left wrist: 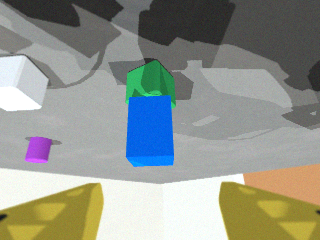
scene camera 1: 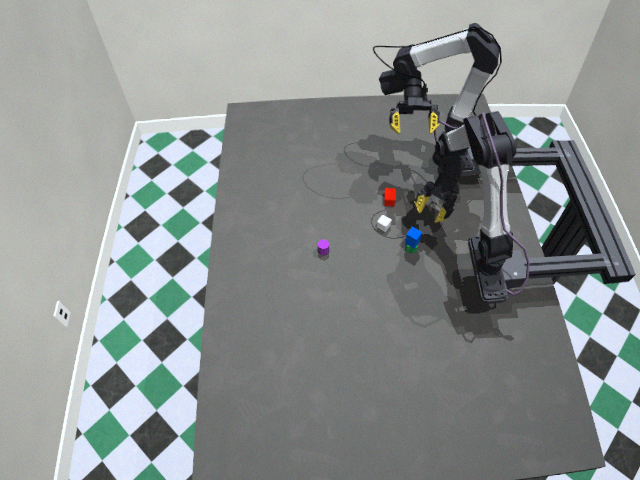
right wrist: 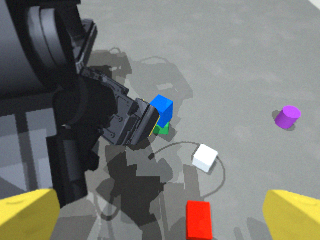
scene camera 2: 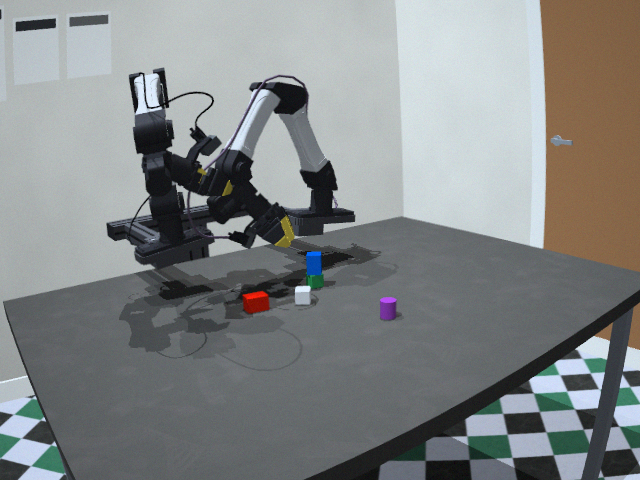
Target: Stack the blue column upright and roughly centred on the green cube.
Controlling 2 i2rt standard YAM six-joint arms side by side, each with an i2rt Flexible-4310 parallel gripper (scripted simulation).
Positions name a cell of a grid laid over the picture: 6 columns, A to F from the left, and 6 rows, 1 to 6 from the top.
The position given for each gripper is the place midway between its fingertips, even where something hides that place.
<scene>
In view: the left gripper (scene camera 2: C4), the right gripper (scene camera 2: C3), a green cube (left wrist: C2) and a blue column (left wrist: C4).
The left gripper is seen too in the left wrist view (left wrist: D5), in scene camera 1 (scene camera 1: E3) and in the right wrist view (right wrist: C3). The right gripper shows as well in scene camera 1 (scene camera 1: D2) and in the right wrist view (right wrist: D5).
</scene>
